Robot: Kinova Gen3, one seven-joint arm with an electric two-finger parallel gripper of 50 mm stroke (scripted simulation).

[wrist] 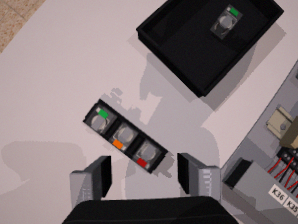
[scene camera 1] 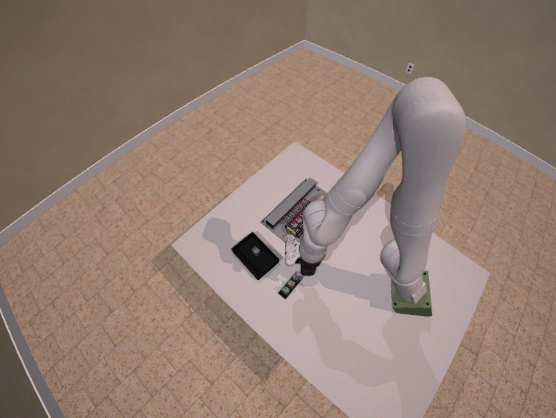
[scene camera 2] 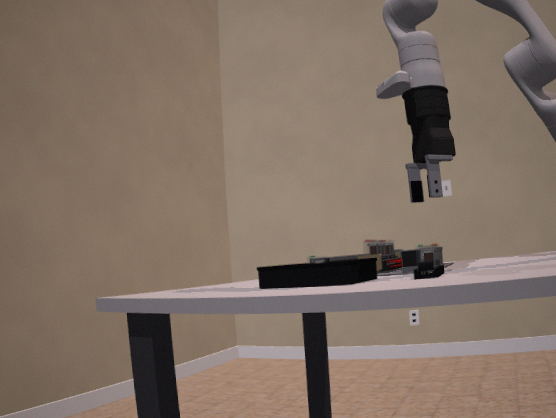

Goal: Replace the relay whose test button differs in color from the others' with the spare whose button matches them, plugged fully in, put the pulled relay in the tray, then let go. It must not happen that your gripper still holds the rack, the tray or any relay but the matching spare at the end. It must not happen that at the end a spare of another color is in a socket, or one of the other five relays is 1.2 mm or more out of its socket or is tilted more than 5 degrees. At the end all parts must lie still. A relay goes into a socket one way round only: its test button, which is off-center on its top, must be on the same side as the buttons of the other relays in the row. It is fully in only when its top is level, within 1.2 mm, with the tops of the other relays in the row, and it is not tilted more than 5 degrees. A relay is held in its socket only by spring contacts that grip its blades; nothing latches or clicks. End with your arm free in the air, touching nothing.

Labels:
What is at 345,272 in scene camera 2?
A black tray.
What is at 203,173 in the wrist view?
My gripper.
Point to a spare holder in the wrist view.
137,142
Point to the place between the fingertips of my gripper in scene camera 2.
At 426,199

